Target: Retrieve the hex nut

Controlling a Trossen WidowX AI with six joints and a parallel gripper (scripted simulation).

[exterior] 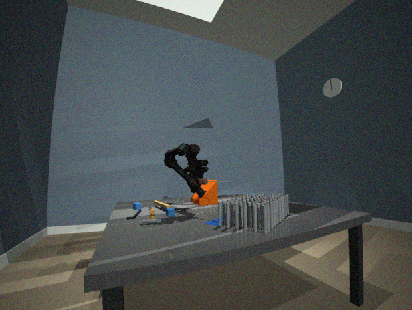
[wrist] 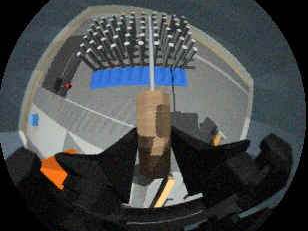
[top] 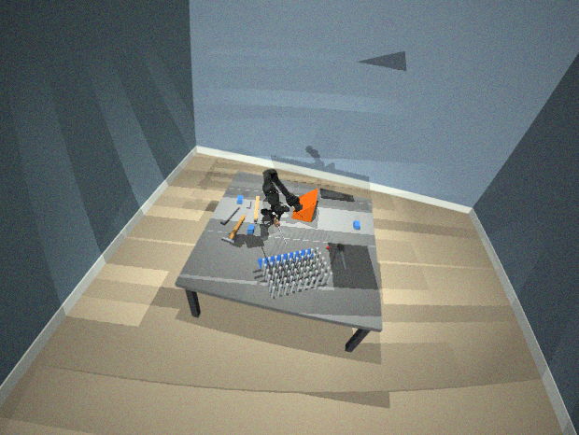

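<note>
The blue taped strip lies 18 cm below my gripper tip, 14 cm ahead of it and 12 cm to the left of it. The rest, counted from my gripper tip: hook tool 9 cm ahead, 5 cm to the left; red thing 41 cm to the left, 18 cm below, 2 cm behind.
</note>
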